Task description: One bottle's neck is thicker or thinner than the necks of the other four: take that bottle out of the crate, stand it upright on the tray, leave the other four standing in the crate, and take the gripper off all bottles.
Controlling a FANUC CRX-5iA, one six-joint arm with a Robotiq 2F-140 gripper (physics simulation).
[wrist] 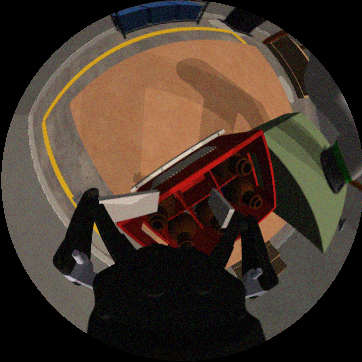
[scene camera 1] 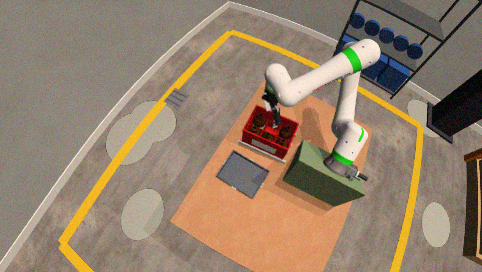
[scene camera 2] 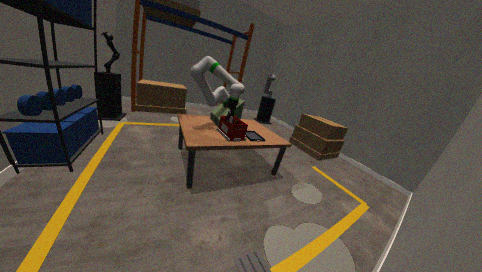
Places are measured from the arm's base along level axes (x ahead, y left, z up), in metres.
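Pixels of known places: gripper, between the fingertips: [wrist: 187, 197] [scene camera 1: 271, 118]; arm's base, origin of its link: [wrist: 331, 171] [scene camera 1: 335, 168].
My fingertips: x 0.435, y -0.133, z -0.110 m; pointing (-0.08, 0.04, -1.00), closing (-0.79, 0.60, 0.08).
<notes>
Ahead of a thing's pixels: the offset from my fingertips to its top centre. "pt": to the spot under its first point. Level surfaces: height alone.
The red crate {0.027 m back, 0.055 m left, 0.020 m up} [scene camera 1: 280, 152] [scene camera 2: 238, 133] [wrist: 274, 184] holds five brown bottles. In the wrist view, two bottles {0.109 m back, 0.000 m left, 0.008 m up} [wrist: 243, 166] {pt 0.118 m back, 0.082 m left, 0.008 m up} [wrist: 255, 201] stand at its right end and one bottle {0.066 m ahead, 0.018 m left, 0.008 m up} [wrist: 158, 222] at its left. A fourth bottle {pt 0.047 m ahead, 0.096 m left, 0.004 m up} [wrist: 186, 243] is partly covered by the gripper body, and a fifth is mostly hidden behind the right finger. Which neck differs I cannot tell. My gripper [scene camera 1: 272, 115] [scene camera 2: 232, 118] [wrist: 187, 197] is open, with nothing between its fingers, low over the crate's middle. The grey tray {pt 0.014 m back, 0.333 m left, 0.150 m down} [scene camera 1: 242, 174] [scene camera 2: 255, 136] bears no bottle.
The green block [scene camera 1: 320, 175] [wrist: 312, 177] stands beside the crate's right end, near the arm's base. A pale strip [scene camera 1: 260, 151] [wrist: 177, 160] runs along the crate's long side. Crate and tray are on the orange-brown table {0.155 m down} [scene camera 1: 260, 225] [scene camera 2: 200, 140] [wrist: 120, 115].
</notes>
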